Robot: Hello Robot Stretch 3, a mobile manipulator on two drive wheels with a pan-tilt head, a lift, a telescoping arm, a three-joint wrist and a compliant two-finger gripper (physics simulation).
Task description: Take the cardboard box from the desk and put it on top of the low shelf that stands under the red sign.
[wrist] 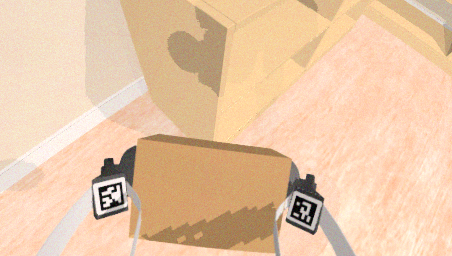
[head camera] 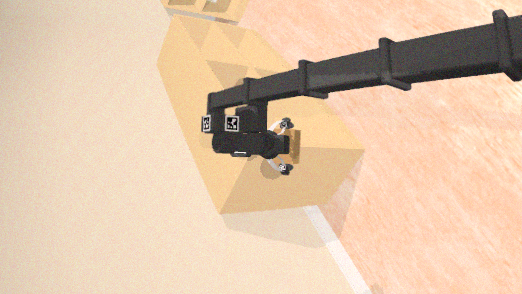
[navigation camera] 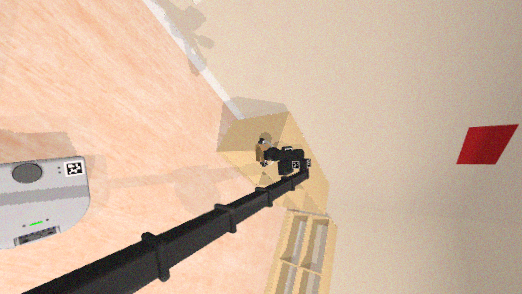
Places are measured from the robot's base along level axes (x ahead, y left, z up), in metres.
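Pixels of known places: gripper, between the fingertips: (navigation camera: 261, 152); robot's base, origin of its link: (navigation camera: 27, 172).
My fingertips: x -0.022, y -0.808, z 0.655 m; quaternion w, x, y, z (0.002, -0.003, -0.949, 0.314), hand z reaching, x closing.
Observation:
For each thing: its top centre in the pictures, then the offset to it from my fingertips. Level surfaces: height alone.
- cardboard box, centre of its top: (head camera: 275, 145) (navigation camera: 268, 152) 0.000 m ahead, 0.019 m left, 0.059 m up
- low shelf, height of its surface: 0.044 m down
- red sign, centre of its top: (navigation camera: 505, 146) 0.106 m back, 0.966 m right, 1.197 m up
The cardboard box (head camera: 296, 146) (navigation camera: 259, 153) (wrist: 210, 192) is held between the two fingertips of my gripper (head camera: 289, 146) (navigation camera: 263, 152) (wrist: 210, 170), which is shut on its sides. The low shelf (head camera: 187, 100) (navigation camera: 317, 189) (wrist: 150, 55) is a pale wooden unit against the wall. The box overlaps its near end in the head and navigation views. In the wrist view the shelf lies beyond the box's upper edge, with floor around the box. The height between box and shelf is hard to tell. The red sign (navigation camera: 486, 145) is on the wall. The desk does not show.
A second wooden unit with open compartments (head camera: 241, 11) (navigation camera: 329, 250) stands past the shelf's far end. My extended black arm (head camera: 350, 71) (navigation camera: 195, 231) crosses over the floor and part of the shelf. My wheeled base (navigation camera: 45, 200) is at the left in the navigation view.

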